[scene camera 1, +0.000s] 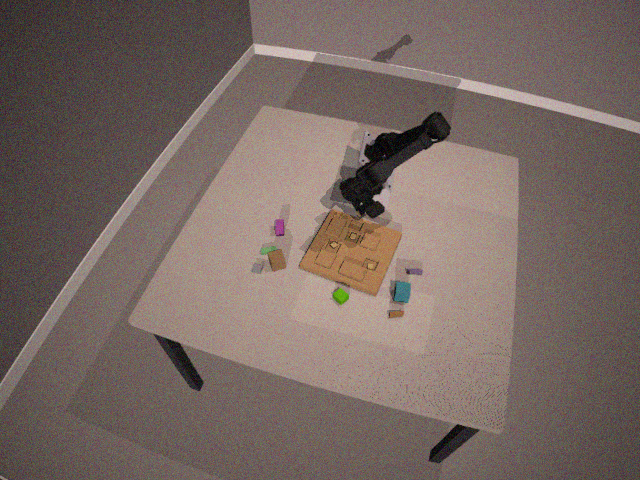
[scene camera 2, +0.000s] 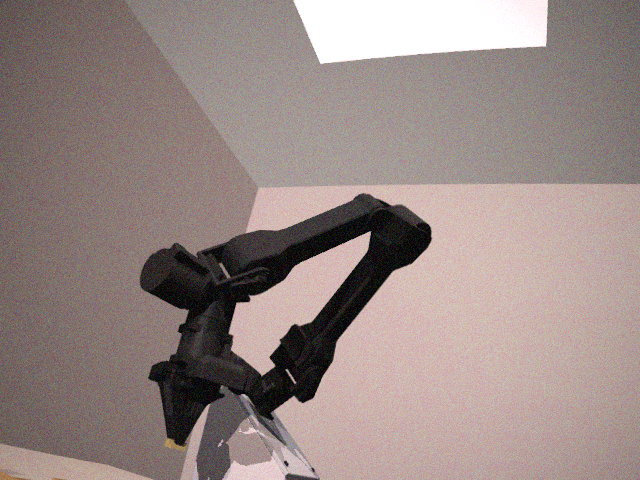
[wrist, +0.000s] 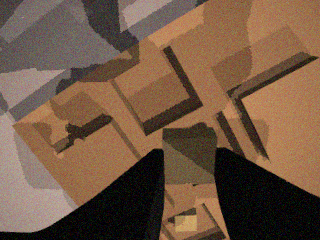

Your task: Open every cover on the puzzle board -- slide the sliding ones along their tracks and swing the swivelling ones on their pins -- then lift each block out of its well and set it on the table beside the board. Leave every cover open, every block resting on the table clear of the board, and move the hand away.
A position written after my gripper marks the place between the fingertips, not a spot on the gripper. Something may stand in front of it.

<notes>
I see my gripper [scene camera 2: 175,443] and a tan puzzle board [scene camera 1: 349,250].
My gripper shows as well in the wrist view [wrist: 188,158]. The tan puzzle board also shows in the wrist view [wrist: 191,72].
</notes>
